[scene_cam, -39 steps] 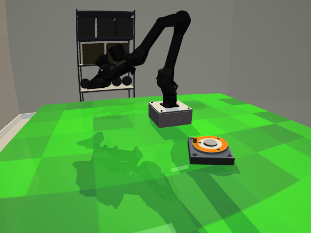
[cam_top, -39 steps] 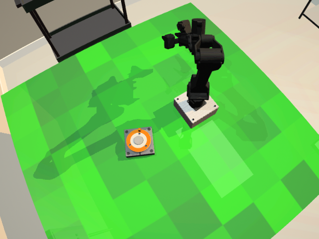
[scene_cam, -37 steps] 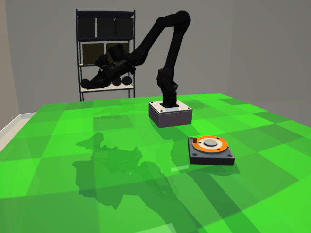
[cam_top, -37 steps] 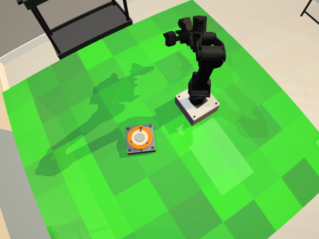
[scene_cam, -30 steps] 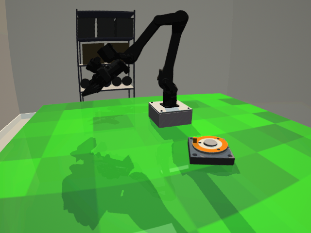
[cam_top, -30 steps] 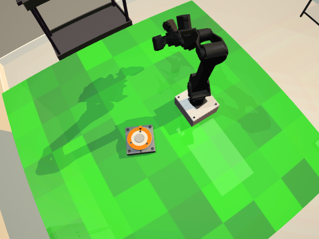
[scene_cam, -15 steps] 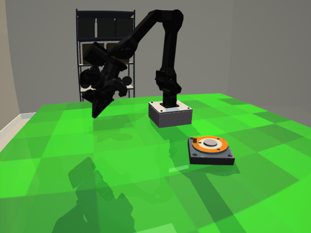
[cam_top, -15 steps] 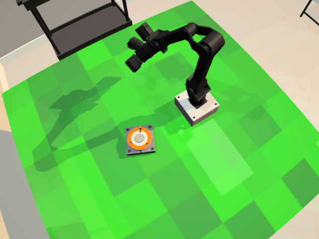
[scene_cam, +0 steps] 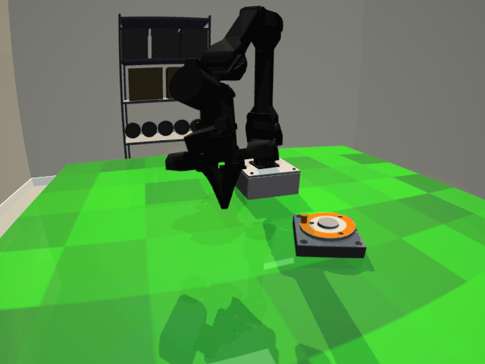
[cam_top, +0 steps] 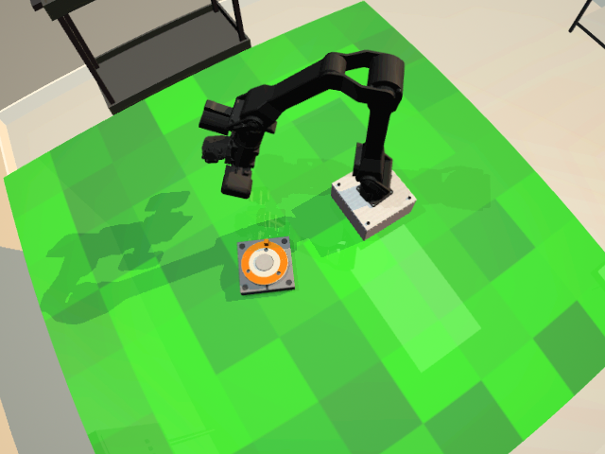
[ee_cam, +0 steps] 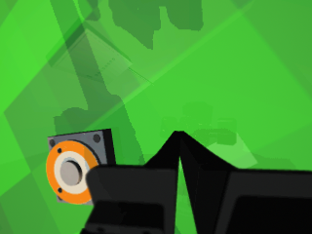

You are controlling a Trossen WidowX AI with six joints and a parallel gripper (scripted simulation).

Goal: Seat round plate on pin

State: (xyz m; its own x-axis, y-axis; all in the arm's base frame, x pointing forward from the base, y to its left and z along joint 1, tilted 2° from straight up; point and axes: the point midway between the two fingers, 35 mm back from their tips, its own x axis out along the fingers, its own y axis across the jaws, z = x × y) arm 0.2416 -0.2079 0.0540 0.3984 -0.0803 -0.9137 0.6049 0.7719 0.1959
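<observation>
My gripper tip is 50 mm short of the base, 190 mm to the right of it and 60 mm above it.
</observation>
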